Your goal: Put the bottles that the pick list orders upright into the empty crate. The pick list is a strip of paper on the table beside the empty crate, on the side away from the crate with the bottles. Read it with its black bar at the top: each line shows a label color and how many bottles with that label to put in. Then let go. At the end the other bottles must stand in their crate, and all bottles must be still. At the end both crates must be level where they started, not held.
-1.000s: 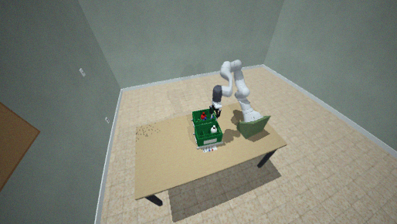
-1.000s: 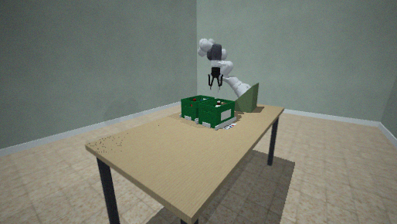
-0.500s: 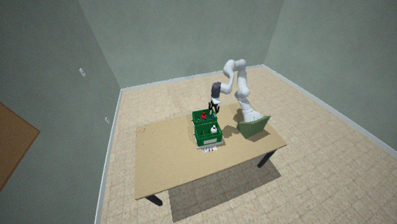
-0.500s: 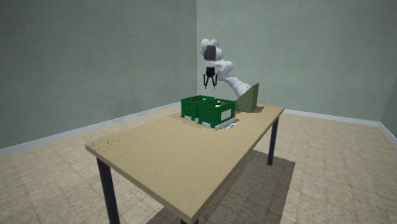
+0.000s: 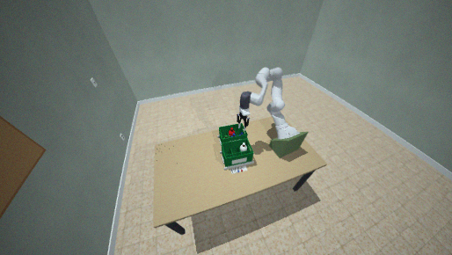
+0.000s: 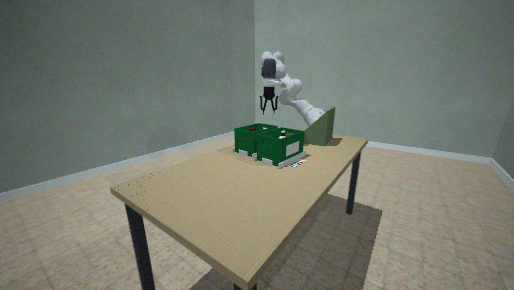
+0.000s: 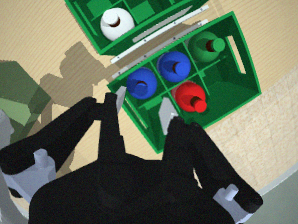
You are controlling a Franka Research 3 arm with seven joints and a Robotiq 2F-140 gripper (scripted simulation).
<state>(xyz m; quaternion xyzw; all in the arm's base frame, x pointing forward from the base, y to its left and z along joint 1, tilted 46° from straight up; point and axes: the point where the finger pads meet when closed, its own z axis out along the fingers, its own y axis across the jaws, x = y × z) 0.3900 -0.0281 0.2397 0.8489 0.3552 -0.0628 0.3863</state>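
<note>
My gripper is now 170 mm above the blue-capped bottle. From my hand the other things lie so: red-labelled bottle (170 mm below, 90 mm to the right, 80 mm ahead); white-capped bottle (170 mm below, 150 mm to the left, 30 mm ahead); green-capped bottle (170 mm below, 170 mm ahead).
</note>
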